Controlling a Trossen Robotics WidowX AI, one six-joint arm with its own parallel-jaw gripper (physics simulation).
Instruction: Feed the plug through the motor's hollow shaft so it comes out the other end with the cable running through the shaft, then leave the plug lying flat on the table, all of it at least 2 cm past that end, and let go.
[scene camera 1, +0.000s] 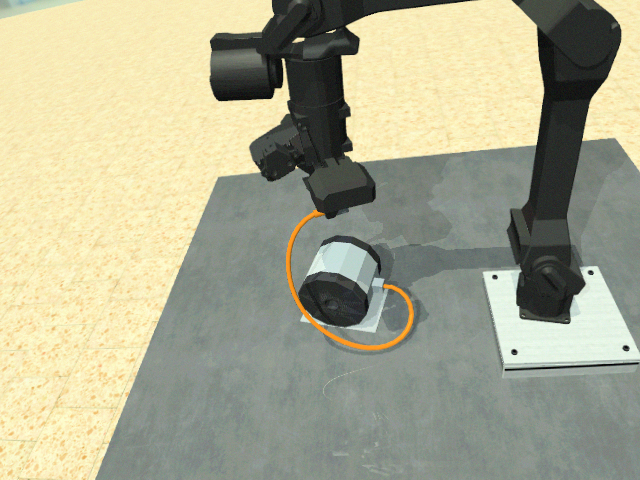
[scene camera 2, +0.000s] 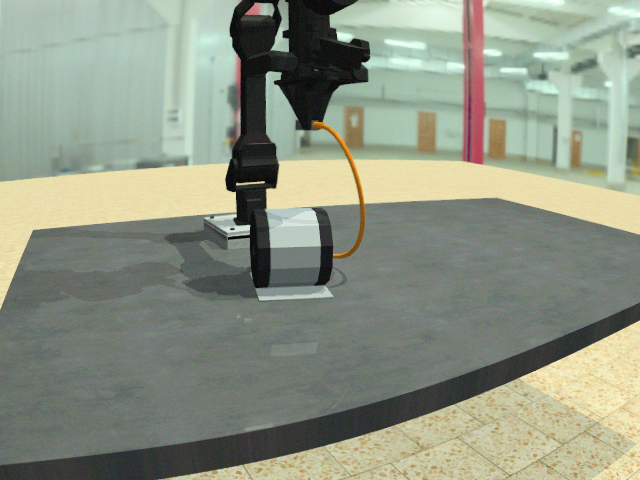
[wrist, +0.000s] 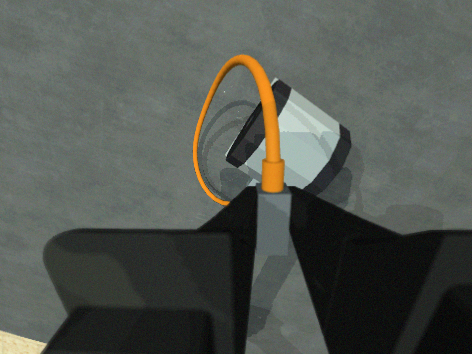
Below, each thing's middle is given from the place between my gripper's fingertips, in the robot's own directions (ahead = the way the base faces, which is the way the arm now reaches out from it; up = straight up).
I see my gripper 10 mm below the grey plug (wrist: 273, 216) and 10 mm past it.
